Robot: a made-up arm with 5 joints.
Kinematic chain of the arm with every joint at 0, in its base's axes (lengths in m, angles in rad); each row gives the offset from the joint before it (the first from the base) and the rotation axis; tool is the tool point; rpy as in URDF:
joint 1: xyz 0 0 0.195 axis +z
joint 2: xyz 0 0 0 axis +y
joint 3: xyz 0.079 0 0.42 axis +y
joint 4: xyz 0.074 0 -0.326 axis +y
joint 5: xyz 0.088 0 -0.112 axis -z
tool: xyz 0 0 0 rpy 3.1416 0 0
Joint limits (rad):
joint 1: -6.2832..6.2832
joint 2: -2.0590..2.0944
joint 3: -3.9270..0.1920
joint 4: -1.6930..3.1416
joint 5: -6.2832..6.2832
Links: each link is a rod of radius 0.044 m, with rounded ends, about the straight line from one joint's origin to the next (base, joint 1, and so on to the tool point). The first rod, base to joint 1, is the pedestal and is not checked.
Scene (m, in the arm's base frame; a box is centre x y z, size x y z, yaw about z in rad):
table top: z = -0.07
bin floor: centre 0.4 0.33 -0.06 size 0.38 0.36 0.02 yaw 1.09
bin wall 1: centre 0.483 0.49 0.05 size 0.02 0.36 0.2 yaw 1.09
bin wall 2: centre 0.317 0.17 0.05 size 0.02 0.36 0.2 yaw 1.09
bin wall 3: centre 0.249 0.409 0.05 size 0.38 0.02 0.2 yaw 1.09
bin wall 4: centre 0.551 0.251 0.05 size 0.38 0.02 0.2 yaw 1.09
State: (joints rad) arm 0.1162 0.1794 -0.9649 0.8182 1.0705
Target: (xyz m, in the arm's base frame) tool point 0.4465 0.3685 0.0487
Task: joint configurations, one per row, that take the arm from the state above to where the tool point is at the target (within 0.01 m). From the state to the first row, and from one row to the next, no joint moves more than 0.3 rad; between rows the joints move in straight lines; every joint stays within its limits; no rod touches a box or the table.
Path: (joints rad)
1: 0.3079 0.1804 -0.9727 0.6426 1.0674
2: 0.4996 0.1813 -0.9805 0.4669 1.0643
3: 0.5948 0.4549 -1.0517 0.5964 1.0674
4: 0.6900 0.7286 -1.1229 0.7258 1.0705

